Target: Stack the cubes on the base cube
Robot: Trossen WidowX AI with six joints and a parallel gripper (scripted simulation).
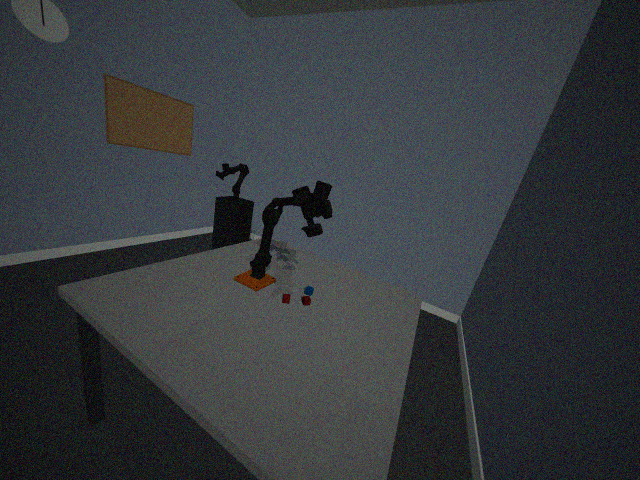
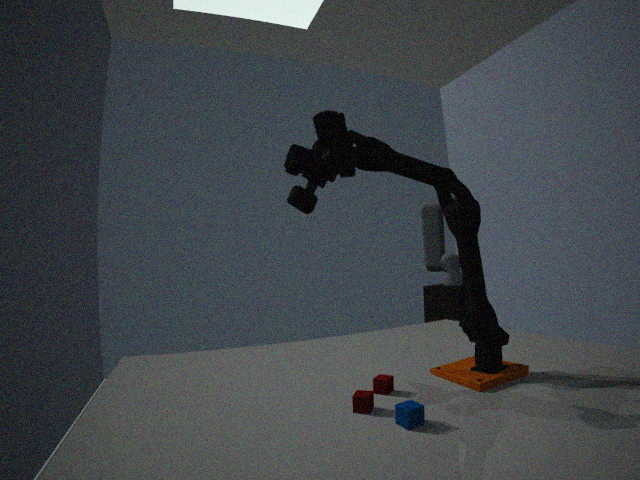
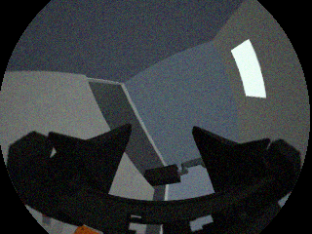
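Now: the red cube 460 mm below my gripper tip, 220 mm to the left of it and 70 mm behind it. Also, from my gripper tip: blue base cube: 460 mm below, 360 mm to the left.
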